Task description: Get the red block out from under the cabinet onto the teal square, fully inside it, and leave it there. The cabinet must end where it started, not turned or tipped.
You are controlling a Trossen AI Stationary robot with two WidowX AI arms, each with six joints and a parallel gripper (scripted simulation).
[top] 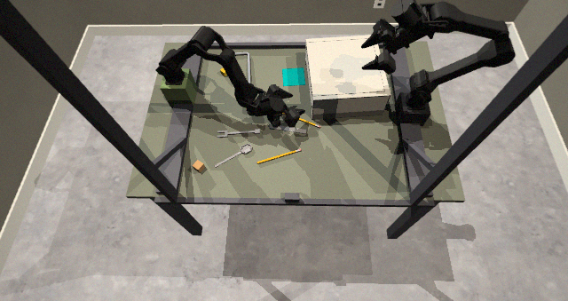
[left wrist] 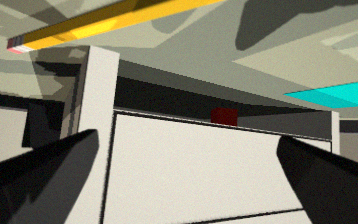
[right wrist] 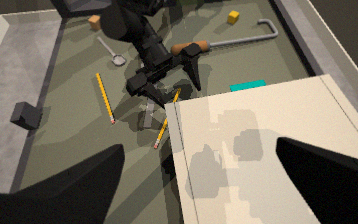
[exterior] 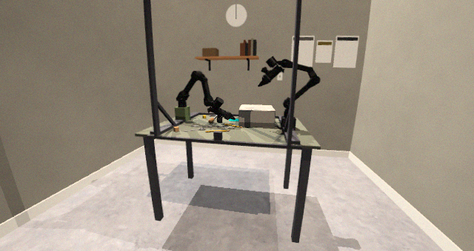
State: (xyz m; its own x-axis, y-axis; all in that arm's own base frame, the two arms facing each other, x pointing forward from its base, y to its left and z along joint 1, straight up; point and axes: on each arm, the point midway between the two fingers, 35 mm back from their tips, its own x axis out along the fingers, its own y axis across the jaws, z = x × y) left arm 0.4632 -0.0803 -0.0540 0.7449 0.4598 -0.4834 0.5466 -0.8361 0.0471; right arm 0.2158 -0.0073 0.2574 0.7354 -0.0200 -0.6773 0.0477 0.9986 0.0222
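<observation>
The grey bar is 7 cm behind my left hand, 1 cm to the left of it and 7 cm below it. Round my left hand: fork: 11 cm behind, 20 cm to the left, 7 cm below; then teal square: 19 cm ahead, 1 cm to the left, 7 cm below; then white cabinet: 16 cm ahead, 20 cm to the right, 1 cm above.
</observation>
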